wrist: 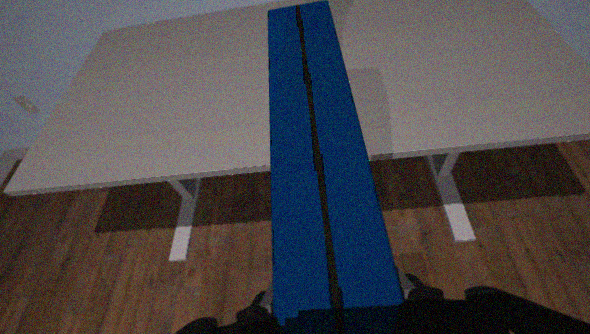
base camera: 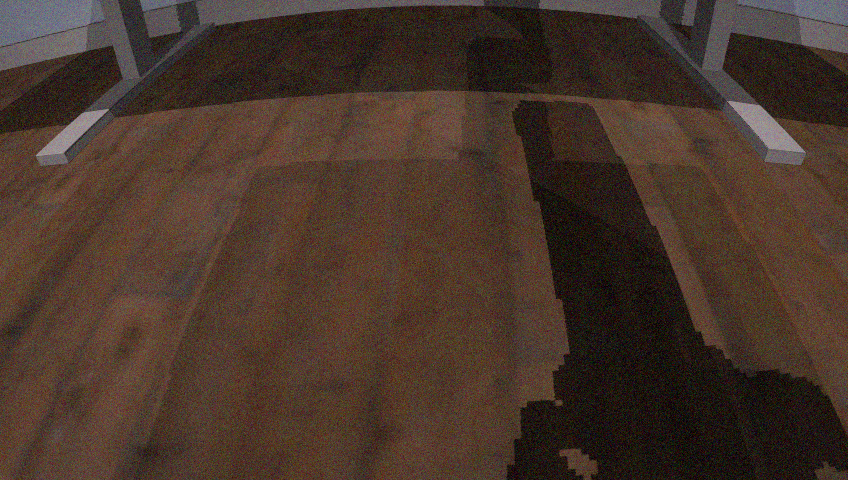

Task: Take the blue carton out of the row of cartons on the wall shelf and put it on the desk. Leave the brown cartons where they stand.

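Note:
The blue carton is long, with a dark stripe along it, and runs up the middle of the wrist view. My gripper is shut on the near end of the carton, with a finger on each side at the bottom of the view. The desk has a pale top, and the carton's far part shows in front of it. Whether the carton touches the desk top cannot be told. In the base camera view the legs of the desk show. The wall shelf and the brown cartons do not show in either view.
The desk's left foot and right foot stick out forward on the wooden floor. A dark arm shadow lies on the floor at the right. The wall stands behind the desk.

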